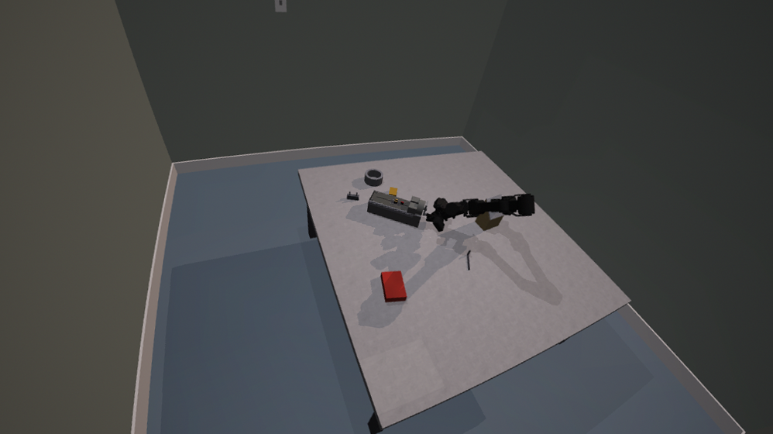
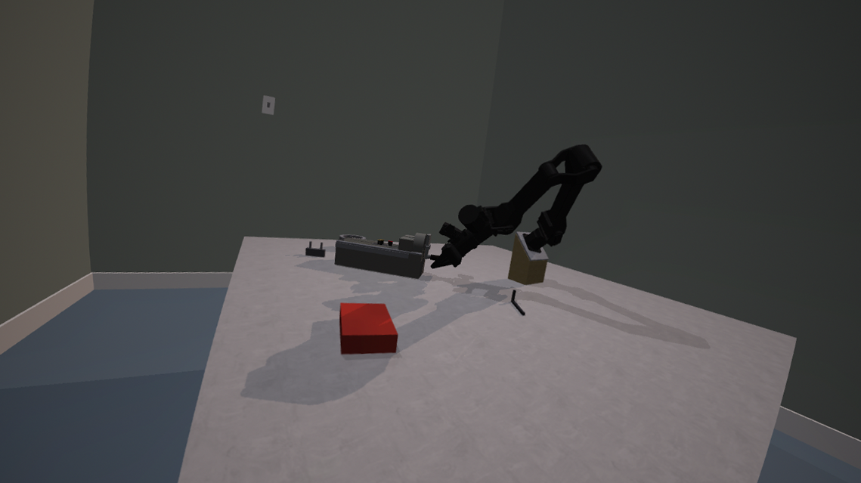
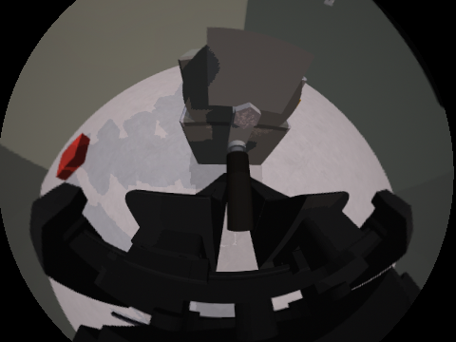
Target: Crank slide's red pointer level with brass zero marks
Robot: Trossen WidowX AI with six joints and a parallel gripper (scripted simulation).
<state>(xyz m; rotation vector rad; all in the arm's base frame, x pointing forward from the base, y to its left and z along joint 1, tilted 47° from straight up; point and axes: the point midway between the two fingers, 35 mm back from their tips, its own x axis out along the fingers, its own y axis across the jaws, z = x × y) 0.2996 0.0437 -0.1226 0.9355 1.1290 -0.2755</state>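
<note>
The black crank handle is 10 mm behind my gripper tip, 10 mm to the left of it and 30 mm above it. From my gripper tip the other things lie so: yellow block 80 mm ahead, 240 mm to the right, 20 mm below; red pointer 110 mm ahead, 80 mm to the right, 50 mm above; black bent key 100 mm behind, 250 mm to the left, 20 mm below.
</note>
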